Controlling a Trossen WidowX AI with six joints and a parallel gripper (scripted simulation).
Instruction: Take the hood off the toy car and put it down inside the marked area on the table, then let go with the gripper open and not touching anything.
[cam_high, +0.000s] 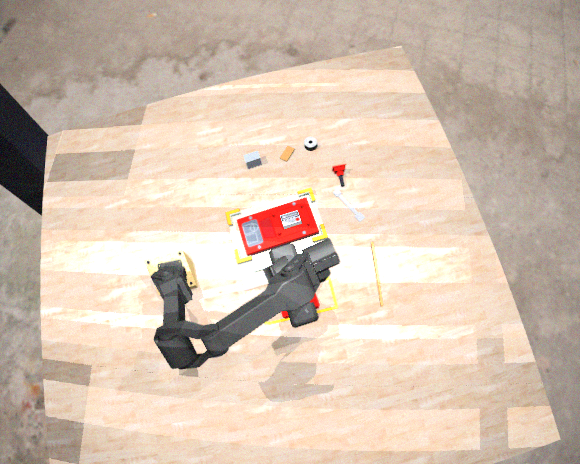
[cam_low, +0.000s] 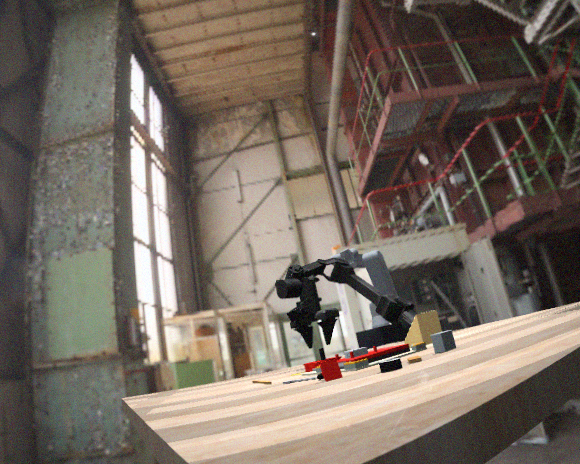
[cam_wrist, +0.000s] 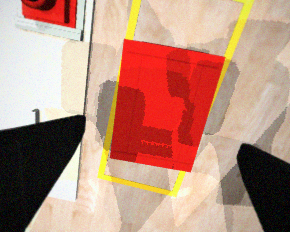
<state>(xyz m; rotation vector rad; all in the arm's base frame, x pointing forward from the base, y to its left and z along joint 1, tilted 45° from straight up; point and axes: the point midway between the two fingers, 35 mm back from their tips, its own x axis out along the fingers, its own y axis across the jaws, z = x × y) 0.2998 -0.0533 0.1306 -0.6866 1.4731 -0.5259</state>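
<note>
The red hood lies 5 cm below my gripper tip. Also, from my gripper tip: small wheel 45 cm to the left, 14 cm ahead, 6 cm below; wooden stick 21 cm ahead, 6 cm below, 2 cm to the left.
</note>
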